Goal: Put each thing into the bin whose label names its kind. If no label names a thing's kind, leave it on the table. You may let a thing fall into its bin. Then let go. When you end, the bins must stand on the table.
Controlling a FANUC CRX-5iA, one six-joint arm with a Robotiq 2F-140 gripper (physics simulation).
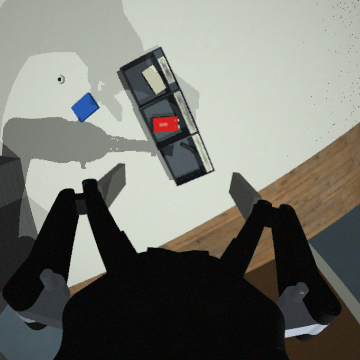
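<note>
My gripper is open, its fingers wide apart and empty, at the near end of a row of three joined dark bins. A cream block lies in the far bin. A red battery lies in the middle bin. A small dark thin thing lies in the near bin. White labels run along the bins' right side; their print is too blurred to read. A blue block lies on the table left of the bins. A small round metal piece lies farther left.
The bins stand on a pale table top. A curved wooden band runs along the right and lower side of the pale surface. A dark block-like shape is at the left edge. Shadows of the arm fall across the left part.
</note>
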